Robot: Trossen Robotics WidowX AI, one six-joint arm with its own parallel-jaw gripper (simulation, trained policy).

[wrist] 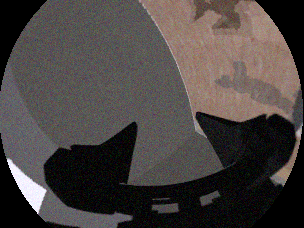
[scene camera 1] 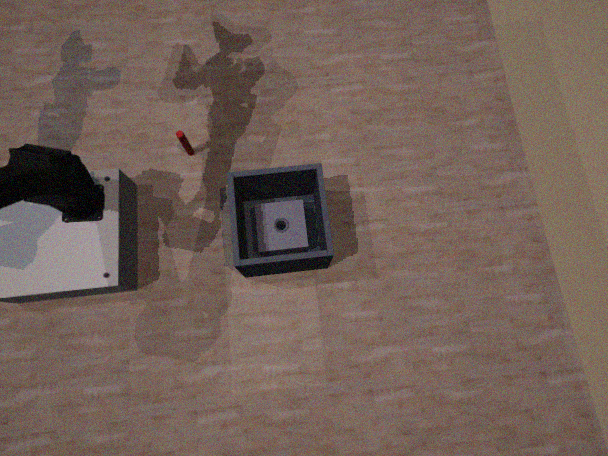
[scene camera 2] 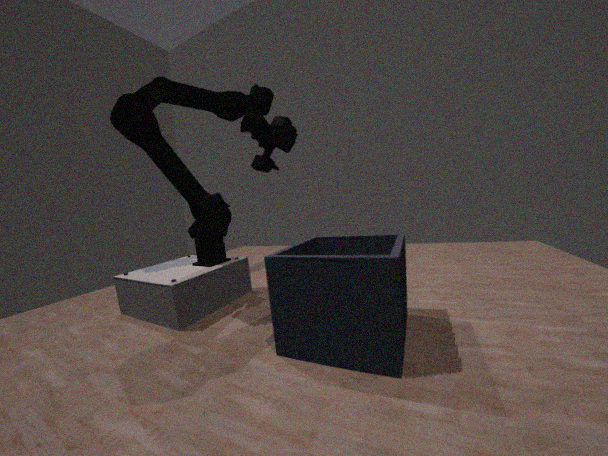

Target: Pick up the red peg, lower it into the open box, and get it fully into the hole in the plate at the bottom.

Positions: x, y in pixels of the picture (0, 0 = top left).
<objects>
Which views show the gripper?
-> The wrist view and scene camera 2 only.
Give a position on a dark box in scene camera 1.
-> At 246, 188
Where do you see a light plate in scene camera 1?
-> At 270, 217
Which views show the dark box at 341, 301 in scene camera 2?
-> Scene camera 1 and scene camera 2 only.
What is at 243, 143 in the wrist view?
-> The gripper.
</objects>
